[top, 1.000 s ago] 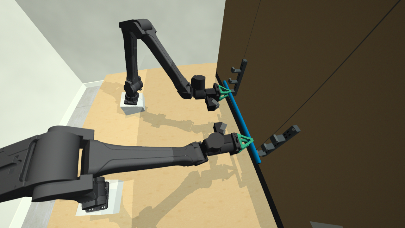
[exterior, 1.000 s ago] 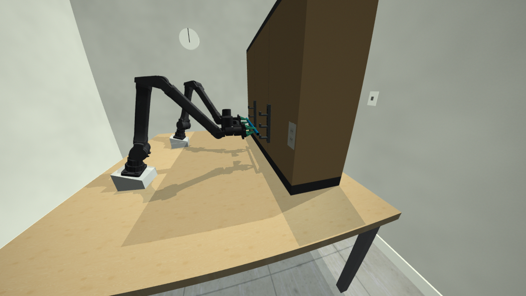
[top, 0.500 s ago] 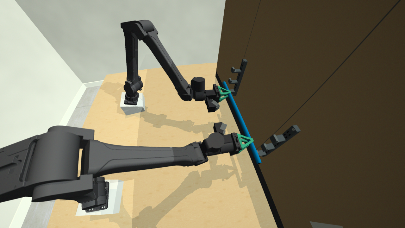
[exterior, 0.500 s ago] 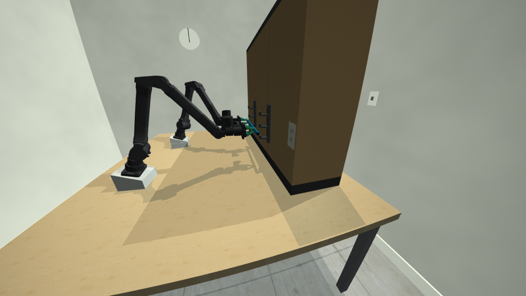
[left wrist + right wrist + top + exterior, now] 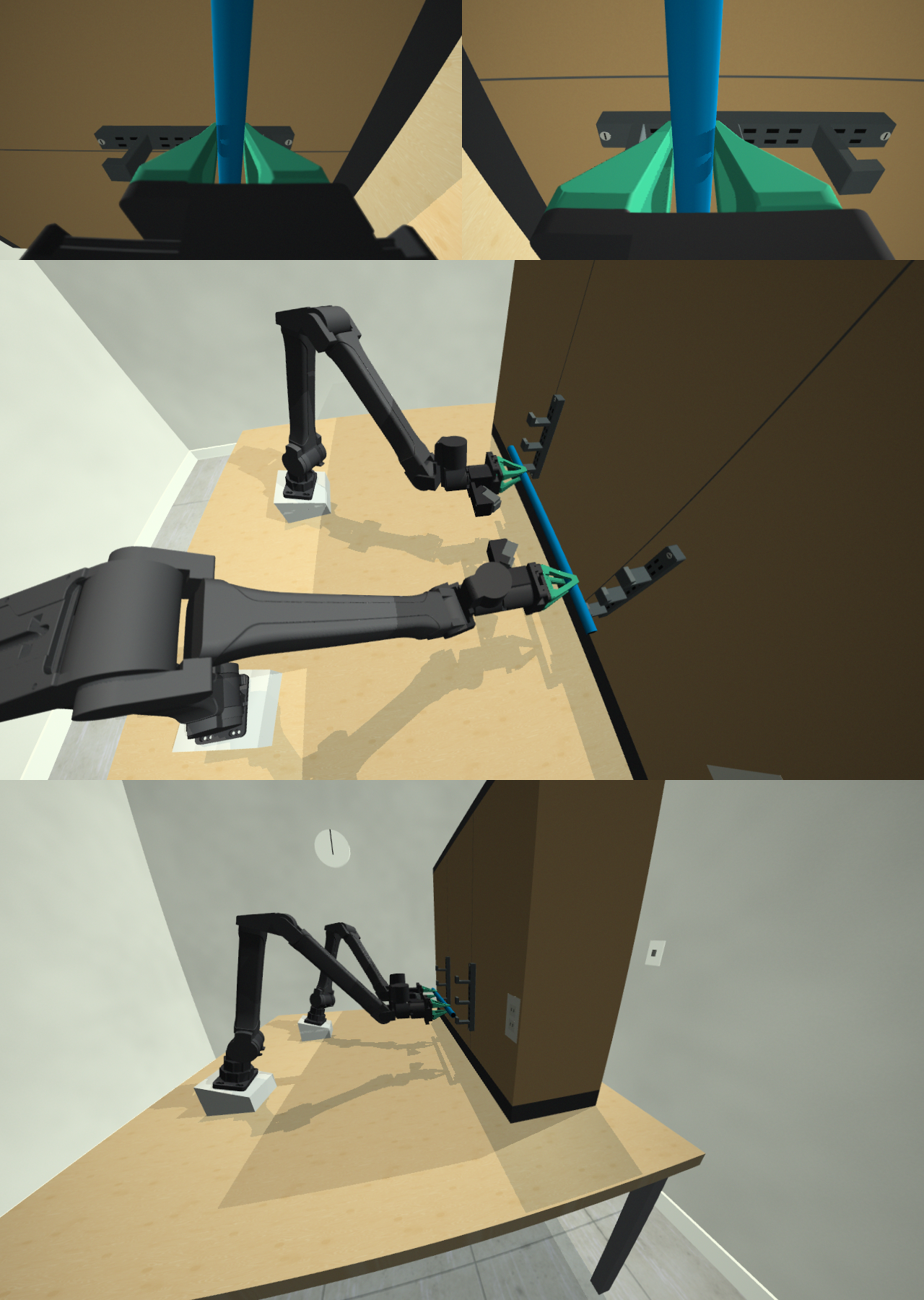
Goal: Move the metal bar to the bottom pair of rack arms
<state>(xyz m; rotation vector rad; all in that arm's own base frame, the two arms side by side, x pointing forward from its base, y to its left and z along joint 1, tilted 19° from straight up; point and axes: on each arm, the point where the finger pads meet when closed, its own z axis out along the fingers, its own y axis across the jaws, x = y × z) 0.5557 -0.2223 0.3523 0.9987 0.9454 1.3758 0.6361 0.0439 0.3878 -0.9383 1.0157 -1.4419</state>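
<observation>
The blue metal bar lies 20 mm behind my right hand and 150 mm to the left of it. The rest, counted from my right hand: black plinth 60 mm ahead, 200 mm to the left, 210 mm below; then tall brown cabinet 210 mm ahead, 230 mm to the left, 210 mm above.
</observation>
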